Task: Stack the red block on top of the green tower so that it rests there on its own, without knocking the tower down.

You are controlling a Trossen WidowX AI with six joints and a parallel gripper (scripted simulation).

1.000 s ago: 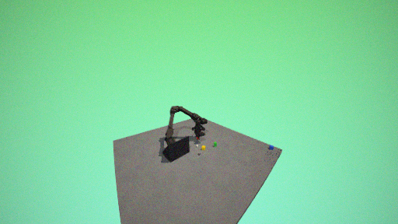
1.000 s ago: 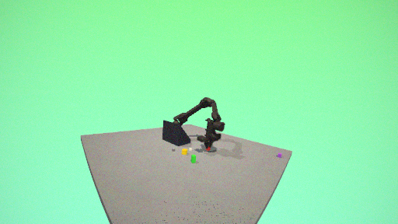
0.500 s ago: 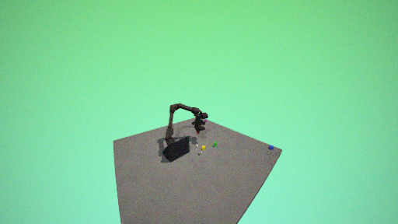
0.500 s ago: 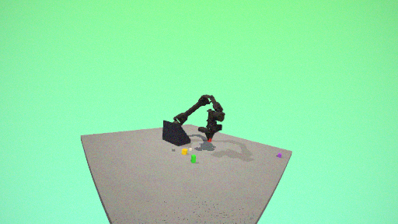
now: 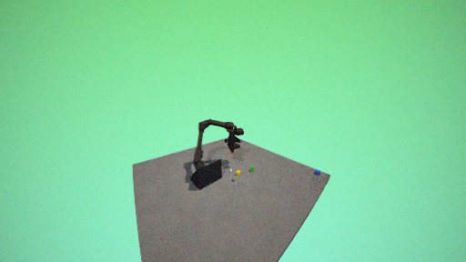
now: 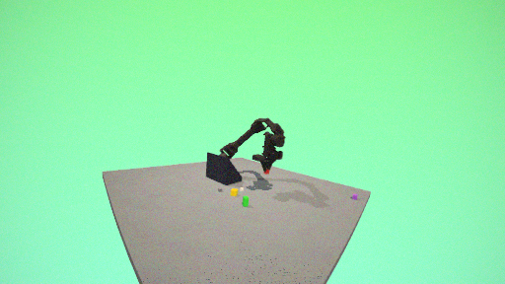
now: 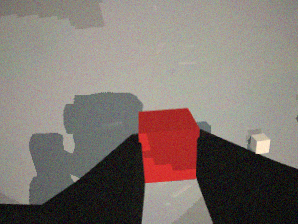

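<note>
The yellow block lies 170 mm to the right of my gripper tip, 110 mm below it and 70 mm behind it. The rest, counted from my gripper tip: red block right at my gripper tip; then purple block 440 mm ahead, 330 mm to the left, 110 mm below; then small white block 110 mm below, 90 mm to the right, 90 mm behind.
</note>
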